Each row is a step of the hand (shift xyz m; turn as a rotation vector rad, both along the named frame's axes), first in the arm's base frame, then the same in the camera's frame.
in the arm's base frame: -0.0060 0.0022 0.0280 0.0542 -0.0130 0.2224
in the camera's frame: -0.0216 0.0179 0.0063 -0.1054 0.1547 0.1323
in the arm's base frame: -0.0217 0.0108 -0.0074 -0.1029 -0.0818 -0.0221
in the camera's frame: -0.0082 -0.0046 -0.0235 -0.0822 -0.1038 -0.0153
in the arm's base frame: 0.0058 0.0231 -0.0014 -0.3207 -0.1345 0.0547
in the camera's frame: 0.0112 0.0167 -0.0129 -0.3030 -0.1605 -0.0798
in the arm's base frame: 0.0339 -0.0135 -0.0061 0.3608 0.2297 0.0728
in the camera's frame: 0.0249 -0.0021 0.0273 0.2762 0.3220 0.0909
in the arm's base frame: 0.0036 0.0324 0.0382 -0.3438 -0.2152 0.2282
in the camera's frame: -0.0131 0.0483 -0.0044 -0.4512 -0.1092 0.0322
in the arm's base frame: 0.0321 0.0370 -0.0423 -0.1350 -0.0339 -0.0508
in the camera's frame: 0.0599 0.0079 -0.0231 -0.0746 -0.1005 -0.0792
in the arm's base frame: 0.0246 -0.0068 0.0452 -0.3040 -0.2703 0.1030
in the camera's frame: -0.0127 0.0331 0.0380 -0.3573 -0.2158 0.0429
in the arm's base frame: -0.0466 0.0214 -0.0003 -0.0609 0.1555 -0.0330
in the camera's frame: -0.0280 -0.0009 -0.0430 0.0177 0.0642 -0.1566
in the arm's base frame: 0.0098 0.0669 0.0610 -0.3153 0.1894 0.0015
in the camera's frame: -0.0140 0.0887 -0.0150 -0.1799 0.0267 -0.3197
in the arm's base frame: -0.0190 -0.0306 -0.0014 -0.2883 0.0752 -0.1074
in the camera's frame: -0.0210 -0.0280 0.0089 -0.1212 -0.1136 -0.2697
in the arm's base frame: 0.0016 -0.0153 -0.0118 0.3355 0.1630 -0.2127
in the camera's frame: 0.0046 -0.0176 0.0066 0.4216 0.0811 0.0048
